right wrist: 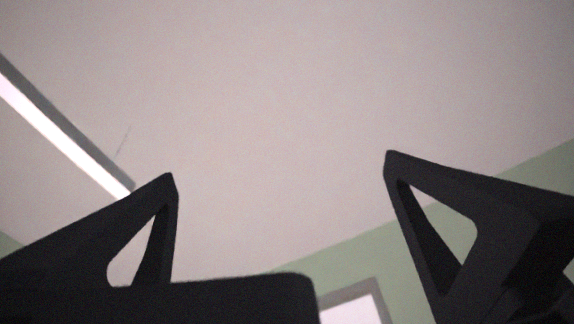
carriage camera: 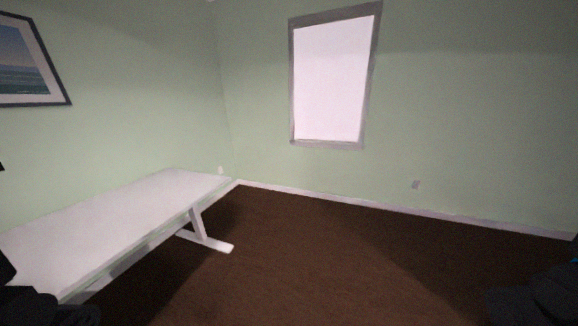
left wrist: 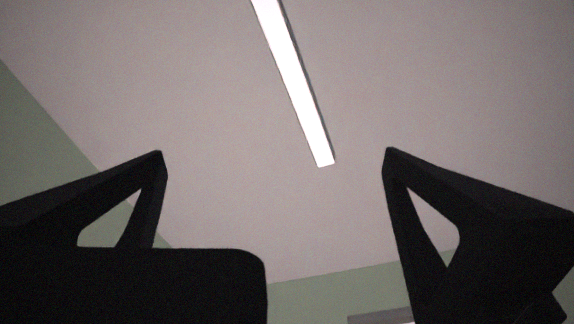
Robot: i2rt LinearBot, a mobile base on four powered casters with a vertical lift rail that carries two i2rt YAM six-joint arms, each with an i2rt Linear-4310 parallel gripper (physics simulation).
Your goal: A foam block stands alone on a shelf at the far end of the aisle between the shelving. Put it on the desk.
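Places are measured from the left arm's base along level axes (x ahead, y left, z up), in millimetres.
Where they show: left gripper, fingertip midpoint: [left wrist: 273, 161]; right gripper, fingertip midpoint: [right wrist: 281, 173].
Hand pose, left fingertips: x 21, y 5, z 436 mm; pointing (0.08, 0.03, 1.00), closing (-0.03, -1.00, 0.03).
Observation:
Each offset is from my left fingertips to the top centre of the thing. "spot": to the spot under its first point. Level surfaces: height alone.
A long white desk @(dz -607 mm) [carriage camera: 115, 210] stands along the green wall at the left of the carriage view, on a white T-shaped leg. No foam block and no shelving show in these views. My left gripper [left wrist: 273, 161] is open and empty in the left wrist view, its fingers pointing up toward the ceiling. My right gripper [right wrist: 281, 173] is open and empty in the right wrist view, also tilted up toward the ceiling. In the carriage view, dark parts of my arms show at the lower left and lower right corners.
Brown floor @(dz -1327 mm) [carriage camera: 310, 270] stretches right of the desk to the far wall. A window @(spot: dz +130, dx +1733, dy -845 mm) [carriage camera: 330, 85] is set in that wall, with an outlet [carriage camera: 416, 185] low to its right. A framed picture [carriage camera: 25, 65] hangs above the desk. A ceiling light @(spot: dz +750, dx +343, dy -29 mm) [left wrist: 297, 85] [right wrist: 60, 135] shows overhead.

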